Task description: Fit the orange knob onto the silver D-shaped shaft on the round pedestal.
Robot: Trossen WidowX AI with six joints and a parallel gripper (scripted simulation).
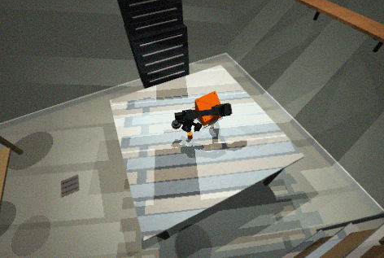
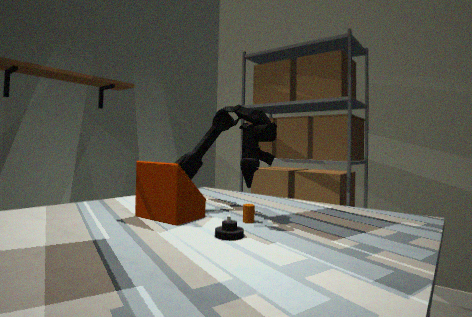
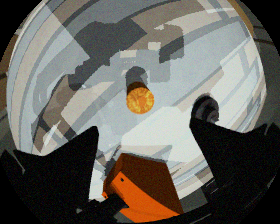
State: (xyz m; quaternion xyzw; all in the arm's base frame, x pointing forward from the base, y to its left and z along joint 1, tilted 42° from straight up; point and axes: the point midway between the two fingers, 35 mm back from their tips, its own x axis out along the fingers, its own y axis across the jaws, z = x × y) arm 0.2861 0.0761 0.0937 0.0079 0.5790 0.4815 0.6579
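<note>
The orange knob lies 80 mm below my gripper tip. The rest, counted from my gripper tip: round pedestal: 70 mm ahead, 170 mm to the right, 90 mm below.
</note>
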